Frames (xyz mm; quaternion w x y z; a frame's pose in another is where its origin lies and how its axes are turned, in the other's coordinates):
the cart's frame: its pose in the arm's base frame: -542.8 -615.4 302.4 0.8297 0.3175 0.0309 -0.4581
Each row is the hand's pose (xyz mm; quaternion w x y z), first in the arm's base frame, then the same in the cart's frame.
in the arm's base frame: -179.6 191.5 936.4 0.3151 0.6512 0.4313 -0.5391
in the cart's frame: -604.4 904.9 -30.0 0.7285 0.2593 0.4753 -0.4198
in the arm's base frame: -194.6 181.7 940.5 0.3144 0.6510 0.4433 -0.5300
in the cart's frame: -607.2 891.5 -17.7 0.7240 0.2536 0.4880 -0.4163
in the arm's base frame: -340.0 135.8 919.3 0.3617 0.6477 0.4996 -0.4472
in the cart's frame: -650.1 750.2 25.7 0.7261 0.2075 0.5581 -0.3440
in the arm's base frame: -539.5 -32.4 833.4 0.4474 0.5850 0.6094 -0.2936
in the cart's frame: -611.5 488.1 98.5 0.7103 0.0732 0.6666 -0.2141
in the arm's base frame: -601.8 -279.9 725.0 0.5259 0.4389 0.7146 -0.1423
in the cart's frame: -427.2 291.7 164.5 0.6629 -0.1258 0.7325 -0.0905
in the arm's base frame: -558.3 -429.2 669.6 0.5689 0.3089 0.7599 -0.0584
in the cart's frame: -272.5 241.5 192.8 0.6203 -0.2706 0.7359 -0.0196
